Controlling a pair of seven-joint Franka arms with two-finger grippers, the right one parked.
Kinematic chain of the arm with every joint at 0, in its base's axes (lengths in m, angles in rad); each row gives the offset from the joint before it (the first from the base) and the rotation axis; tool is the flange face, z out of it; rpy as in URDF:
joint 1: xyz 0 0 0.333 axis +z
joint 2: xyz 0 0 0 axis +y
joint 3: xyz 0 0 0.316 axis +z
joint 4: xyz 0.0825 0 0 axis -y
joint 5: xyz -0.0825 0 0.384 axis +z
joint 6: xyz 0 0 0 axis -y
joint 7: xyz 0.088 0 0 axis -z
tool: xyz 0 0 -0.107 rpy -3.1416 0 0
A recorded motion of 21 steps. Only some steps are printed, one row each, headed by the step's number.
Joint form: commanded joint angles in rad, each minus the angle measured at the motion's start. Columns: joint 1, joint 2, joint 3, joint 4, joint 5, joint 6, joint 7.
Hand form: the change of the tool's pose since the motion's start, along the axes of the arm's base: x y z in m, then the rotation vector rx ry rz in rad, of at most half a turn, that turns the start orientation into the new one. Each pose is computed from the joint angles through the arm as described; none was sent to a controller.
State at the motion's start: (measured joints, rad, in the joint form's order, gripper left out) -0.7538 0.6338 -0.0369 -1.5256 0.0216 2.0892 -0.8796
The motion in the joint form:
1: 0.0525 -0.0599 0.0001 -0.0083 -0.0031 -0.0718 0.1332
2: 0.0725 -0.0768 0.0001 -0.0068 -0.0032 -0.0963 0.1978
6: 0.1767 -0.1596 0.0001 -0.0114 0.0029 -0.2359 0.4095
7: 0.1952 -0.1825 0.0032 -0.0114 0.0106 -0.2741 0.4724
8: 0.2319 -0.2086 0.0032 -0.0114 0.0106 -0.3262 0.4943
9: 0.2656 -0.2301 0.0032 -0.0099 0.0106 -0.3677 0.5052
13: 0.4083 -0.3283 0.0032 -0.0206 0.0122 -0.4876 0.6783
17: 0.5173 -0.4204 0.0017 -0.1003 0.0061 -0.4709 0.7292
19: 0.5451 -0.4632 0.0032 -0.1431 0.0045 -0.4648 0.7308
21: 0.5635 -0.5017 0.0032 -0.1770 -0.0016 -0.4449 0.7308
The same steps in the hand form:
1: 0.0191 0.0320 0.0322 0.0059 0.0217 -0.0790
2: 0.0266 0.0439 0.0426 0.0060 0.0295 -0.1234
6: 0.0557 0.1116 0.0865 0.0280 0.0899 -0.2318
7: 0.0594 0.1270 0.0992 0.0368 0.1040 -0.2752
8: 0.0660 0.1517 0.1129 0.0447 0.1293 -0.2591
9: 0.0717 0.1740 0.1250 0.0495 0.1474 -0.2352
13: 0.0869 0.2677 0.1755 0.0307 0.1921 -0.2616
17: 0.0860 0.3361 0.1969 0.0047 0.1682 -0.2049
19: 0.0787 0.3555 0.2033 0.0013 0.1622 -0.1773
21: 0.0727 0.3670 0.2117 -0.0085 0.1386 -0.1586

